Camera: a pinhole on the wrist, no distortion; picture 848 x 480 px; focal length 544.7 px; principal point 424.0 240.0 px. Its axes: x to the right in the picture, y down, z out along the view. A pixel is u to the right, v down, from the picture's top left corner.
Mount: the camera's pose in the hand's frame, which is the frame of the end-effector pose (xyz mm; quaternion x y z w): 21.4 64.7 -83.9 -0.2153 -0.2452 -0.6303 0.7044
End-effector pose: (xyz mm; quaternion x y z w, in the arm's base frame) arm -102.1 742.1 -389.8 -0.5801 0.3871 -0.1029 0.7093
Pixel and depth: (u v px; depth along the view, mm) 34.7 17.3 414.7
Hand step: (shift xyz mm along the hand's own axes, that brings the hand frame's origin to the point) -203.0 531.5 58.7
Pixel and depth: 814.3 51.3 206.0
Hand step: -52.2 67.3 168.9
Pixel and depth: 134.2 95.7 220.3
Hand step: -62.9 284.8 16.8
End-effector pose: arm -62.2 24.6 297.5 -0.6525 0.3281 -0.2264 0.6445
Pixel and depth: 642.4 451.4 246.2
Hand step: 106.5 149.0 171.3
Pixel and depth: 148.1 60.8 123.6
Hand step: -33.5 184.8 -25.5
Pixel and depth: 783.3 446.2 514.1
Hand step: 205.6 136.2 531.0
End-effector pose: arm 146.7 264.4 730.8 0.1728 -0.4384 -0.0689 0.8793
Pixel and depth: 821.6 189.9 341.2
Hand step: -13.8 75.3 338.1
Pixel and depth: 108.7 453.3 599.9
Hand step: 180.8 730.3 175.4
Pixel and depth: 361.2 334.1 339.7
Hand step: 51.2 310.0 159.6
